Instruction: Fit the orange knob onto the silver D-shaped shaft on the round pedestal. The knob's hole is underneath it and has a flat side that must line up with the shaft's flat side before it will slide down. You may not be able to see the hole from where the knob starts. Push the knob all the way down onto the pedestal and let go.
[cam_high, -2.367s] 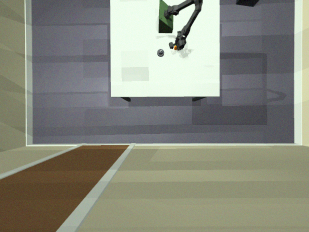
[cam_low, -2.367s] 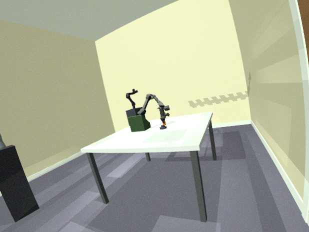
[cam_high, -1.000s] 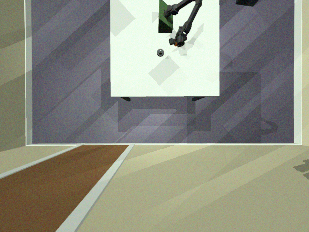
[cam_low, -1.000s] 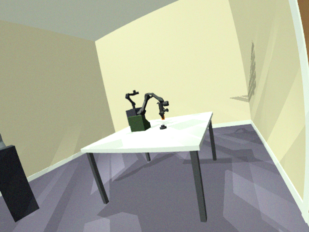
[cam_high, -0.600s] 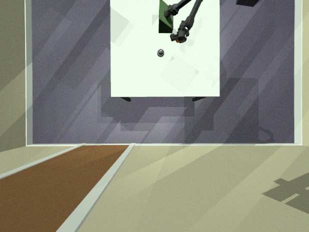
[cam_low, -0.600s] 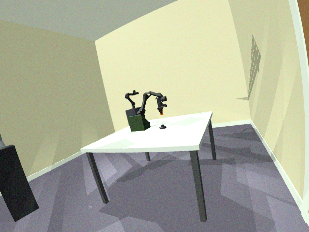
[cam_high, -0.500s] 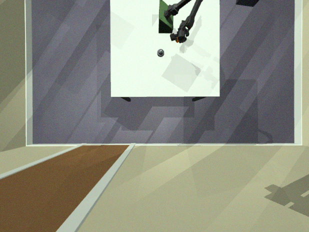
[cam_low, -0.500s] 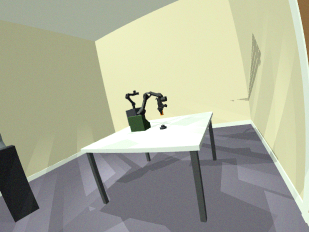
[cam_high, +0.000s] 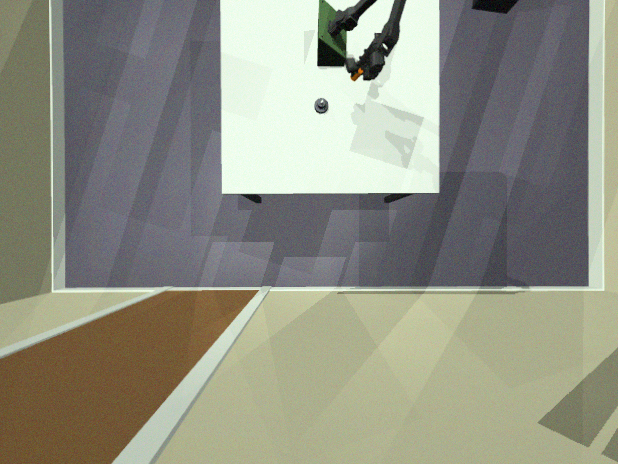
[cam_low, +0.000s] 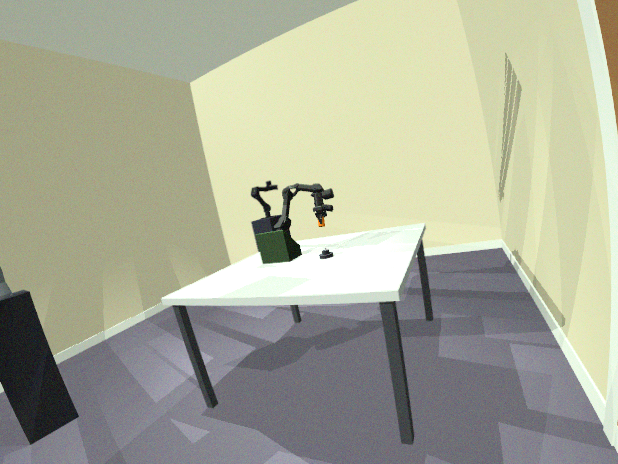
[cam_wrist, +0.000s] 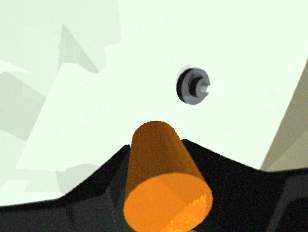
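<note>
My gripper tip is 10 mm past the orange knob, 10 mm to the right of it and 30 mm below it. Round my gripper tip: pedestal 90 mm ahead, 150 mm to the right, 140 mm below.
</note>
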